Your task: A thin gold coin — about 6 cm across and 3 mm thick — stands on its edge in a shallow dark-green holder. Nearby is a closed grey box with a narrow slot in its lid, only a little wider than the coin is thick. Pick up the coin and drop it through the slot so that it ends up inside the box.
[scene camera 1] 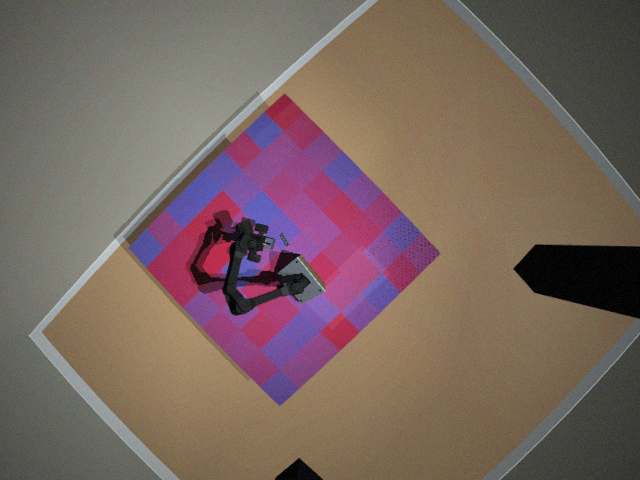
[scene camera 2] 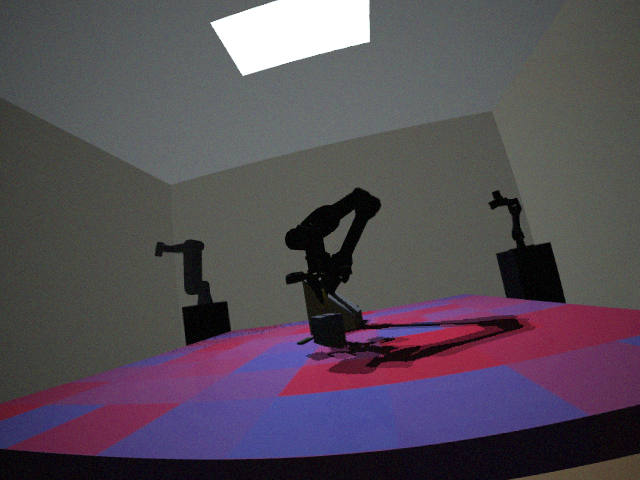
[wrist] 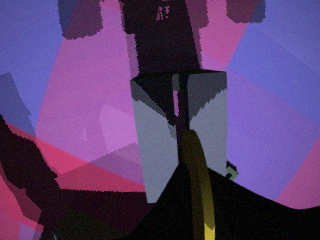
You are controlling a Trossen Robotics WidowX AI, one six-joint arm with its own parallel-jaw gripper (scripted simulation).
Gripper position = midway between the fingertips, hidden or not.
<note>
My gripper [scene camera 2: 324, 304] carries a gold coin.
My gripper shows as well in the wrist view [wrist: 188, 170].
</note>
